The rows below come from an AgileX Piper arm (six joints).
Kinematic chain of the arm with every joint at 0, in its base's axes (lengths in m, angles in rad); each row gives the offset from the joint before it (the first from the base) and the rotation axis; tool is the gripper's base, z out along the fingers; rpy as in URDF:
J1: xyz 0 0 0.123 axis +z
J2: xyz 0 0 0 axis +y
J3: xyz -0.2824 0 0.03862 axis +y
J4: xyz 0.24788 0 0.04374 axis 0.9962 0 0.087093
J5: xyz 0 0 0 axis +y
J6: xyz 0.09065 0 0.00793 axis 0.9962 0 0.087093
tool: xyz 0 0 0 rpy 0 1.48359 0
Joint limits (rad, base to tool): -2.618..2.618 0..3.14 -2.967..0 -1.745..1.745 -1.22..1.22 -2.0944..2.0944
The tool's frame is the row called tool.
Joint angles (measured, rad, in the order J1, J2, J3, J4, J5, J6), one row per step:
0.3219, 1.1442, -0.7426, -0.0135, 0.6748, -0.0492
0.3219, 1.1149, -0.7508, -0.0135, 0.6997, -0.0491
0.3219, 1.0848, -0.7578, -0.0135, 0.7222, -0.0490
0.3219, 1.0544, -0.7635, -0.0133, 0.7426, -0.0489
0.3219, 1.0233, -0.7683, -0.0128, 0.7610, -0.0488
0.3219, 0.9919, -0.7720, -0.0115, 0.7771, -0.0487
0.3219, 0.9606, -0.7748, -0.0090, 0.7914, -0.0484
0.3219, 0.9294, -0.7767, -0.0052, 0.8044, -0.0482
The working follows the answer.
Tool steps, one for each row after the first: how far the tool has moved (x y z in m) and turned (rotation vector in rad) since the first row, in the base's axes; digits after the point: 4 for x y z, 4 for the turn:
-0.0048, -0.0016, 0.0074, 0.0039, -0.0120, -0.0004
-0.0099, -0.0034, 0.0145, 0.0085, -0.0258, -0.0008
-0.0153, -0.0052, 0.0212, 0.0137, -0.0407, -0.0012
-0.0210, -0.0071, 0.0277, 0.0197, -0.0571, -0.0016
-0.0270, -0.0090, 0.0339, 0.0270, -0.0747, -0.0021
-0.0330, -0.0108, 0.0396, 0.0358, -0.0927, -0.0029
-0.0393, -0.0126, 0.0450, 0.0458, -0.1105, -0.0036

Tool pose at each row, in the base's axes (x y z in m, rotation vector in rad; rounded; the steps above come from the unrounded poses):
0.2028, 0.0668, 0.2634, -0.4828, 2.5165, 0.0895
0.1980, 0.0652, 0.2708, -0.4799, 2.5043, 0.0912
0.1929, 0.0635, 0.2779, -0.4766, 2.4901, 0.0931
0.1875, 0.0617, 0.2846, -0.4730, 2.4748, 0.0955
0.1818, 0.0598, 0.2912, -0.4689, 2.4579, 0.0985
0.1759, 0.0579, 0.2973, -0.4642, 2.4396, 0.1026
0.1698, 0.0560, 0.3031, -0.4585, 2.4208, 0.1084
0.1636, 0.0542, 0.3084, -0.4524, 2.4019, 0.1158

